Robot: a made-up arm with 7 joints. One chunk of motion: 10 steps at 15 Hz.
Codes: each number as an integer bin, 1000 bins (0 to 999) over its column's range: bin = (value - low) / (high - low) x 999, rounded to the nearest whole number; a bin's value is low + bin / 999 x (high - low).
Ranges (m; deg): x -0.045..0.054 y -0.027..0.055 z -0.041..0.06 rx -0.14..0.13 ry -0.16..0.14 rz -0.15..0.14
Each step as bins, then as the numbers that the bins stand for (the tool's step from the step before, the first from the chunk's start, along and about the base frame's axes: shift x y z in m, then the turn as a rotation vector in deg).
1 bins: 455 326 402 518 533 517
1 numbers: 0.00009 -0.00024 -0.00036 0.000 0.000 0.000
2 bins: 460 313 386 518 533 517
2 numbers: 0.00059 -0.00131 -0.00197 0.000 0.000 0.000
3 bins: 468 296 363 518 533 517
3 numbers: 0.00138 -0.00270 -0.00430 0.000 0.000 0.000
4 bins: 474 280 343 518 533 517
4 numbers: 0.00197 -0.00402 -0.00632 0.000 0.000 0.000
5 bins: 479 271 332 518 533 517
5 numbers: 0.00247 -0.00476 -0.00743 0.000 0.000 0.000
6 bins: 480 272 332 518 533 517
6 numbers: 0.00257 -0.00467 -0.00743 0.000 0.000 0.000
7 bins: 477 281 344 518 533 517
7 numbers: 0.00227 -0.00393 -0.00622 0.000 0.000 0.000
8 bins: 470 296 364 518 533 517
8 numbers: 0.00158 -0.00270 -0.00420 0.000 0.000 0.000
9 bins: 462 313 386 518 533 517
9 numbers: 0.00078 -0.00131 -0.00197 0.000 0.000 0.000
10 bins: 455 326 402 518 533 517
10 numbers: 0.00009 -0.00024 -0.00036 0.000 0.000 0.000
